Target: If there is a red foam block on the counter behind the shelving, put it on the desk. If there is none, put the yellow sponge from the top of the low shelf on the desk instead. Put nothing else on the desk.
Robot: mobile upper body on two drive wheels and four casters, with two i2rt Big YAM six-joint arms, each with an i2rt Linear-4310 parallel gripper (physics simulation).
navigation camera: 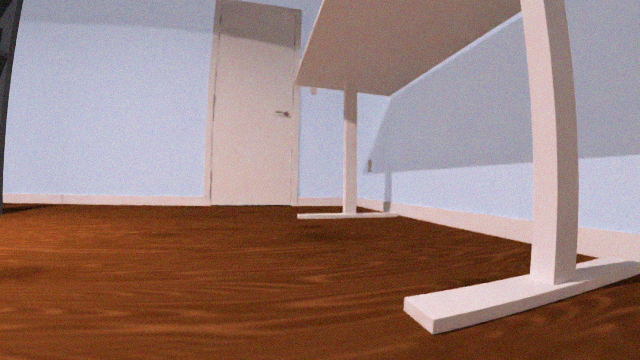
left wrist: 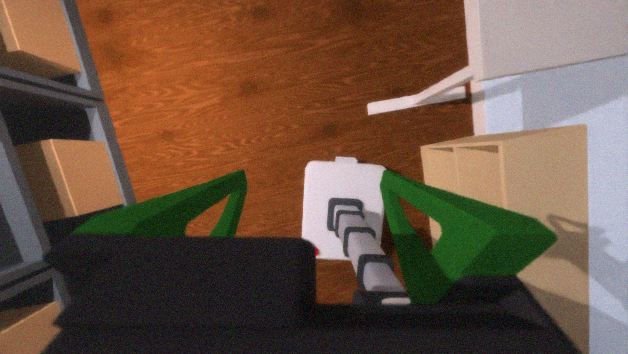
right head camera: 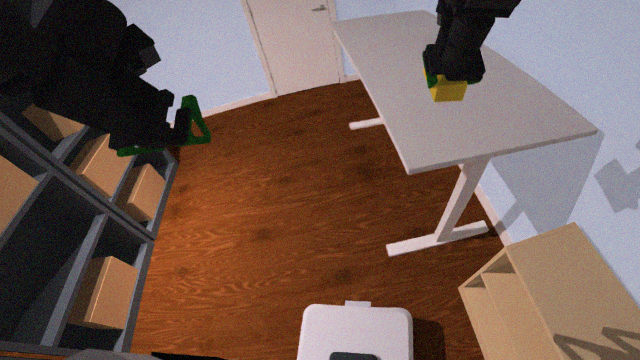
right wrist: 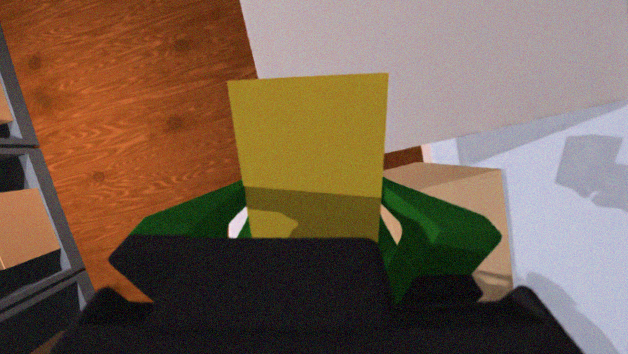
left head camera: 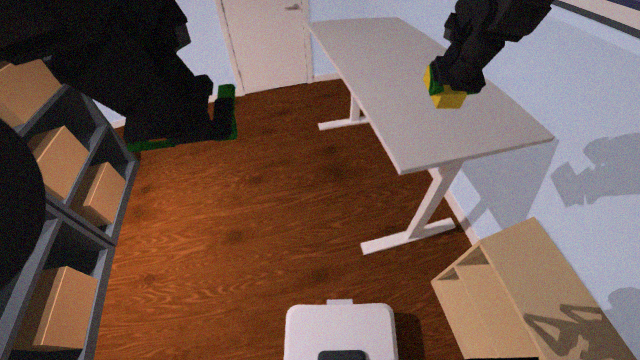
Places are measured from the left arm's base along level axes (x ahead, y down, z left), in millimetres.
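Pixels of known places: left gripper, fingertip midpoint: [left wrist: 313, 177] [right head camera: 185, 142] [left head camera: 204, 138]; right gripper, fingertip midpoint: [right wrist: 314, 176].
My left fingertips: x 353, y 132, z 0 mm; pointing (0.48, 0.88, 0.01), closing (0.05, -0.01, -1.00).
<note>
Behind a point stands the place of what it marks.
The yellow sponge [left head camera: 450, 99] @(z -446, x 545, y 197 mm) [right head camera: 449, 91] @(z -447, x 545, y 198 mm) [right wrist: 310, 135] @(z -447, x 618, y 167 mm) is held between the green fingers of my right gripper [right wrist: 314, 176] @(z -449, x 596, y 214 mm), which is shut on it. In both head views the sponge appears over the white desk [left head camera: 425, 145] @(z -498, x 673, y 460 mm) [right head camera: 440, 145] @(z -500, x 662, y 460 mm) [right wrist: 450, 65] @(z -701, x 778, y 460 mm); its height above the top is hard to tell. My left gripper [left wrist: 313, 177] @(z 0, x 353, y 132 mm) is open and empty, left of the desk in the head views, over the floor beside the dark shelving. The low wooden shelf [left head camera: 545, 270] @(z -1079, x 305, y 800 mm) [right head camera: 570, 280] @(z -1025, x 325, y 800 mm) [left wrist: 545, 170] @(z -1019, x 356, y 800 mm) stands at the lower right. No red foam block or counter shows in these views.
Grey shelving [left head camera: 111, 240] @(z 1492, x 678, y 1346 mm) [right head camera: 150, 235] @(z 1491, x 671, y 1339 mm) [left wrist: 95, 95] @(z 1492, x 679, y 1351 mm) with cardboard boxes [left head camera: 70, 305] @(z 1386, x 159, y 1169 mm) [right head camera: 112, 290] @(z 1385, x 156, y 1154 mm) stands at the left. A white door [left head camera: 270, 45] @(z 406, x 2700, y 863 mm) [right head camera: 295, 45] @(z 447, x 2689, y 829 mm) [navigation camera: 255, 125] @(z 398, x 2701, y 623 mm) is at the back. A desk leg [left head camera: 432, 200] @(z -706, x 759, y 924 mm) [navigation camera: 550, 150] @(z -691, x 769, y 1117 mm) and its foot stand ahead on the right.
</note>
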